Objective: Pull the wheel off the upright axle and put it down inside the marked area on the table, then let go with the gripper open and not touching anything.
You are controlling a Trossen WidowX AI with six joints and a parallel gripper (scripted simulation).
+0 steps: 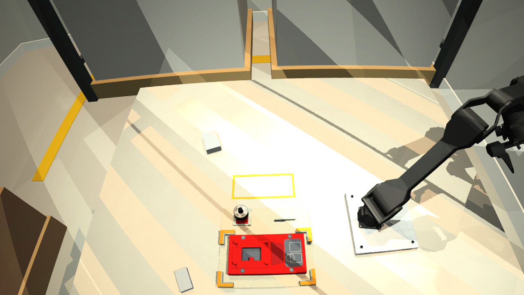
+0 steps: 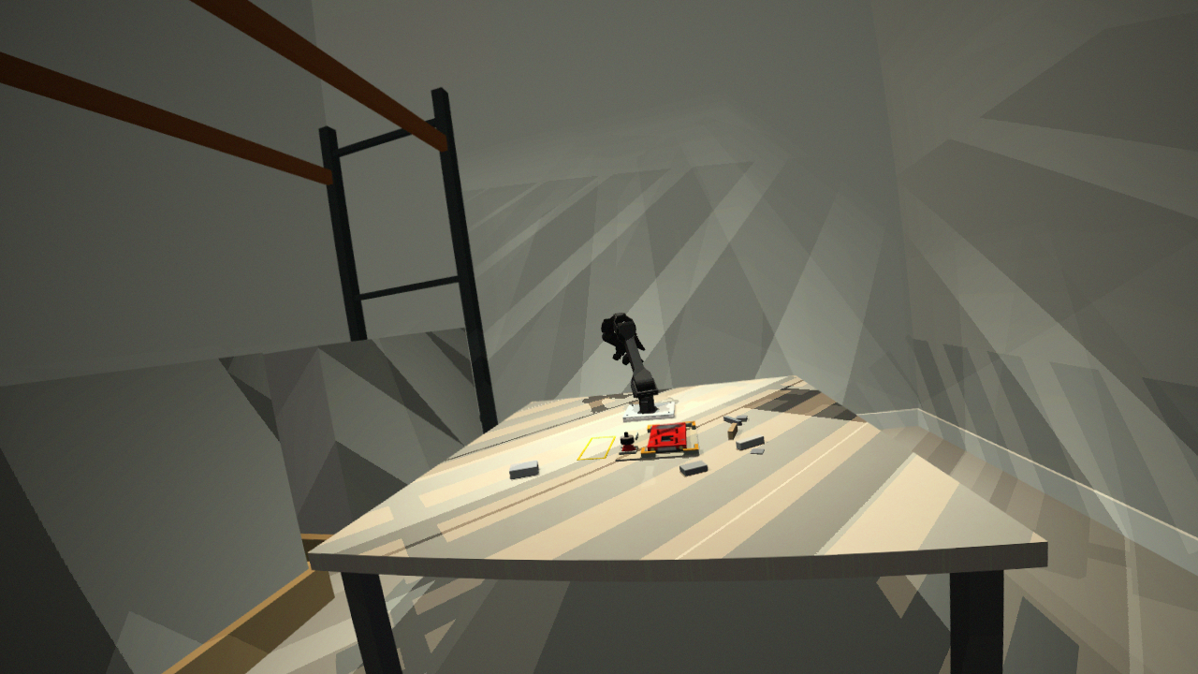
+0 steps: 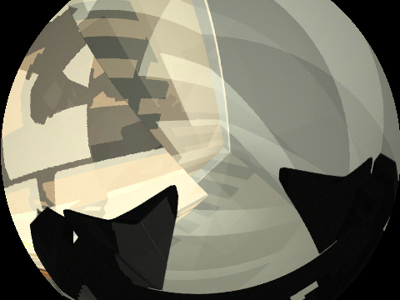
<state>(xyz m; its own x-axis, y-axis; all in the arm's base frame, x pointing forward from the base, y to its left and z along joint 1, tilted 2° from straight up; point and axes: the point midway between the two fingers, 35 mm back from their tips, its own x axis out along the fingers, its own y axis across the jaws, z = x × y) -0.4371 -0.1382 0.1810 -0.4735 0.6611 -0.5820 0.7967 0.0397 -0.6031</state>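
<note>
The grey wheel is 82 cm ahead of my gripper tip, 15 cm to the left of it and 13 cm below it.
</note>
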